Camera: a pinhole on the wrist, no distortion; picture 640 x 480 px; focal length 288.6 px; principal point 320.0 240.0 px. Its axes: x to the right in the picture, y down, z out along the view. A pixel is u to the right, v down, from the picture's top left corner.
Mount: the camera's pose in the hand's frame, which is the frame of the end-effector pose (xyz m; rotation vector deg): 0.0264 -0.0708 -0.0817 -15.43 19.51 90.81
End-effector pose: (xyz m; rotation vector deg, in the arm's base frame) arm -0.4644 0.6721 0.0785 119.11 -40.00 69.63
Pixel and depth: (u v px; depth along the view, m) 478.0 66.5 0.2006
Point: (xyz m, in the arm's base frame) -0.4449 0.5382 0.2173
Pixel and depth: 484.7 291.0 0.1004
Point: -0.4792 0.6647 0.0958
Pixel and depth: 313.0 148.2 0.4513
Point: -0.2622 0.3412 0.1413
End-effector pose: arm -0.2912 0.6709 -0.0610 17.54 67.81 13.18
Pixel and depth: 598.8 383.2 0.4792
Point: -0.1911 1.0751 0.3811
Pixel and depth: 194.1 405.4 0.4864
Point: 0.0598 0.4584 0.2616
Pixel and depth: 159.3 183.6 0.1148
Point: -0.2254 0.6037 -0.1236
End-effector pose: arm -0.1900 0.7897 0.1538 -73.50 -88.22 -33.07
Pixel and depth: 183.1 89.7 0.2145
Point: -0.3116 0.9549 0.2508
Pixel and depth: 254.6 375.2 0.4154
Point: -0.3416 1.0153 -0.1093
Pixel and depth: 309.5 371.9 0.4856
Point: -0.2695 1.0656 -0.1709
